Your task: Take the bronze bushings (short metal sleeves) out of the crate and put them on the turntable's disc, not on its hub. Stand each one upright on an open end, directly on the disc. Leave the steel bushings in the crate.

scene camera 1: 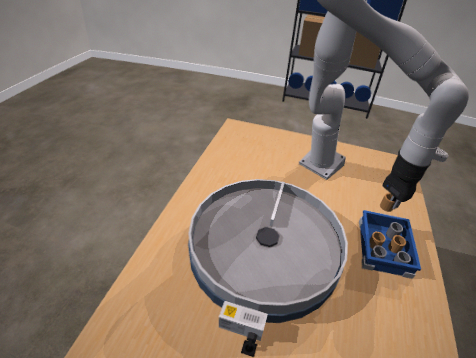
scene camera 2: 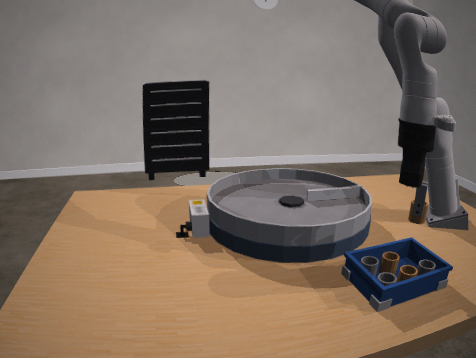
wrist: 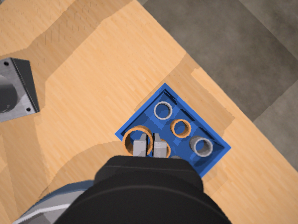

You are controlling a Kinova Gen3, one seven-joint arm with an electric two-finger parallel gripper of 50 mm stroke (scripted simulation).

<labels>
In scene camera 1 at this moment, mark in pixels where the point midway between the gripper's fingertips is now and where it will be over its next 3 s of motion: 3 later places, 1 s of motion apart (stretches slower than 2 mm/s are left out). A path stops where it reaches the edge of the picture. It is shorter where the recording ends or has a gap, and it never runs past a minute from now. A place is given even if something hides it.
My gripper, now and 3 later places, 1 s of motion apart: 392, 206; 379, 205; 350, 205; 319, 204
</labels>
